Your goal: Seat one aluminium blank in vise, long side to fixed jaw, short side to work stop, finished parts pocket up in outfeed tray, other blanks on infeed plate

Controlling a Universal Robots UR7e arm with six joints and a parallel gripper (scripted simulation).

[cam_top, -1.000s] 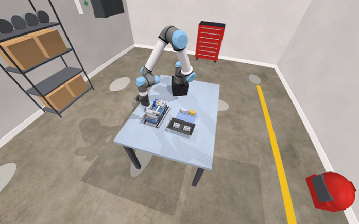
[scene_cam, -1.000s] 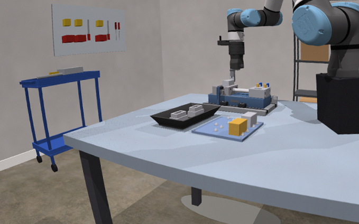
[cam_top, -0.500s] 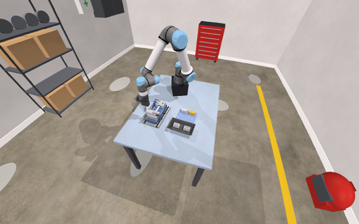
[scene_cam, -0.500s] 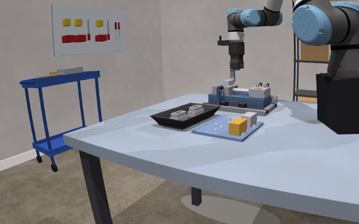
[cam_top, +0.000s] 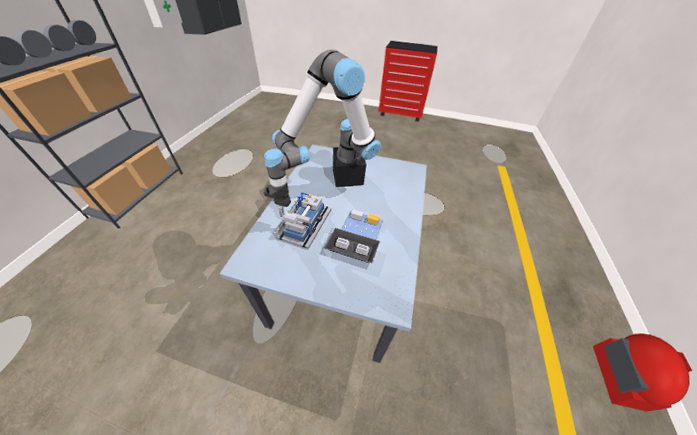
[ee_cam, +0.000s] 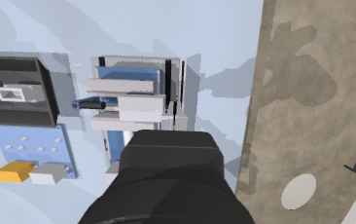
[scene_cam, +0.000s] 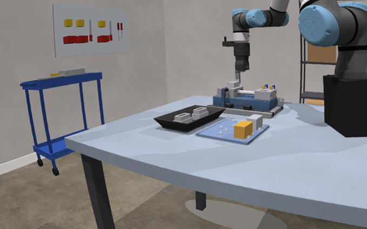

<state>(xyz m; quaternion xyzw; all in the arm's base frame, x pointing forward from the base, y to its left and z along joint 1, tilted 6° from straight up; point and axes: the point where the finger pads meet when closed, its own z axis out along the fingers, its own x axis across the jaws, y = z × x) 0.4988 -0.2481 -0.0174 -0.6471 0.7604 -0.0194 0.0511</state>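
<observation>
Now: hand 6 cm past the vise, 9 cm to the right of it and 8 cm above it. Round my hand: brass blank (15 cm behind, 45 cm to the left, 9 cm below).
</observation>
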